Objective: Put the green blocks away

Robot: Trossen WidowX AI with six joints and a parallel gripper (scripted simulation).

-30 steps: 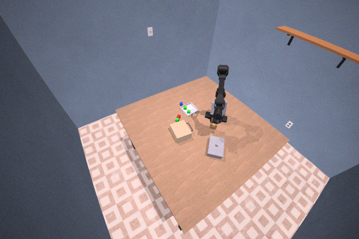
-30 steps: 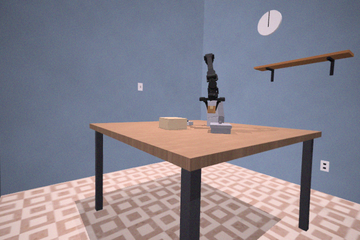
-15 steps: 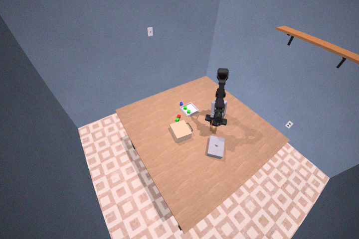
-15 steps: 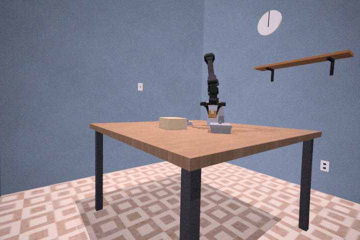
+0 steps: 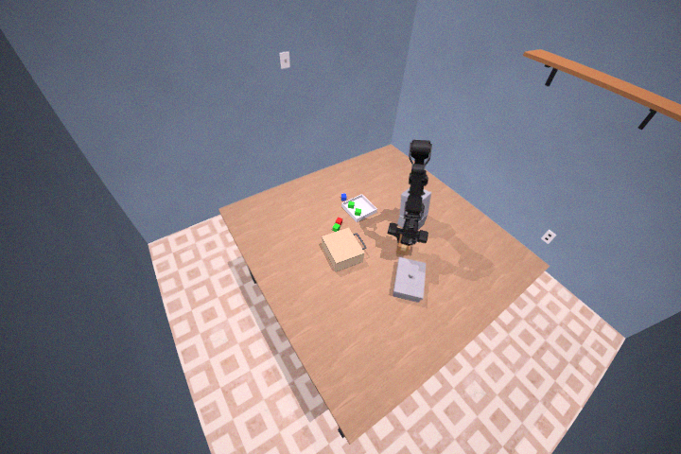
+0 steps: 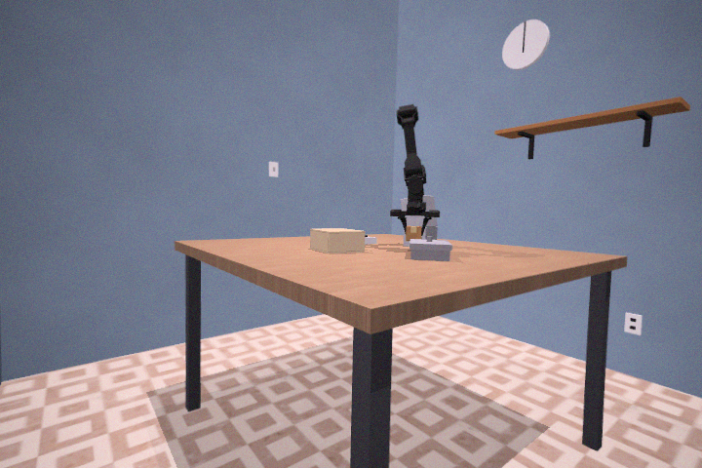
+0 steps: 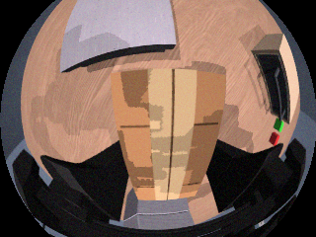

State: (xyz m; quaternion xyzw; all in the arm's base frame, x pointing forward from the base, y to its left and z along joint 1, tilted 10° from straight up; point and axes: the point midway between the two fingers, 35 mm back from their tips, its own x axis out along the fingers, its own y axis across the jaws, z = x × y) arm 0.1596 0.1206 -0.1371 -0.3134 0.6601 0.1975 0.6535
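Now: the red block 310 mm to the right of my hand, 190 mm ahead of it and 80 mm below it. Round my hand: grey lidded box 160 mm to the left, 90 mm ahead, 40 mm below; small wooden container 20 mm below; drawer 250 mm ahead, 130 mm to the right, 60 mm below.
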